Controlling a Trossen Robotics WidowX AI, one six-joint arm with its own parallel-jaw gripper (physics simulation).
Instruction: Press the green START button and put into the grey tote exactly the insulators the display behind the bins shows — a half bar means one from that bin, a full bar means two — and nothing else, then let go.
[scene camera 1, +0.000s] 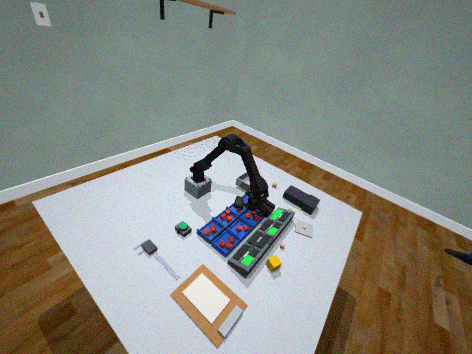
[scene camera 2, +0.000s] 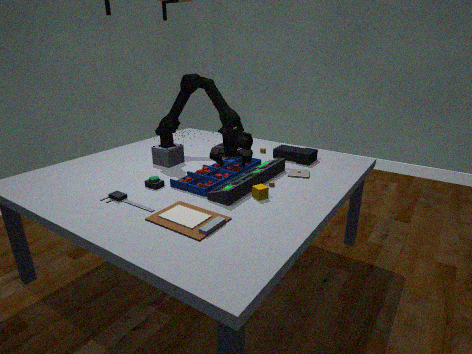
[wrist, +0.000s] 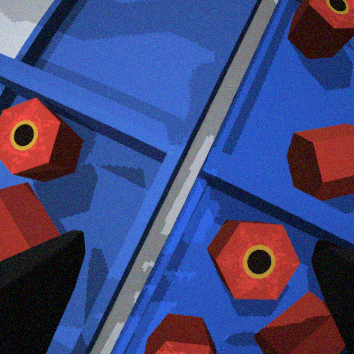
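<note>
My gripper (scene camera 1: 253, 207) (scene camera 2: 231, 159) (wrist: 201, 248) is open and empty, low over the far end of the blue bins (scene camera 1: 234, 234) (scene camera 2: 192, 187) (wrist: 135, 60). In the wrist view its fingers straddle a bin wall; an upright red insulator (wrist: 259, 261) stands near the right finger, another (wrist: 305, 325) lies below it. A red insulator (wrist: 20, 220) is partly behind the left finger. The display (scene camera 1: 239, 268) (scene camera 2: 225, 199) shows three green bars; the middle one looks smaller. The START button (scene camera 1: 183, 227) (scene camera 2: 154, 179) is green. The grey tote (scene camera 1: 243, 183) is partly hidden by the arm, contents unclear.
A yellow cube (scene camera 1: 273, 263) (scene camera 2: 260, 191) and a pale plate (scene camera 1: 304, 228) (scene camera 2: 299, 173) lie beyond the display. A dark case (scene camera 1: 301, 199) (scene camera 2: 295, 154) is farther back. A clipboard (scene camera 1: 192, 310) (scene camera 2: 170, 224) and a caliper-like tool (scene camera 1: 149, 246) (scene camera 2: 118, 195) lie nearer the cameras.
</note>
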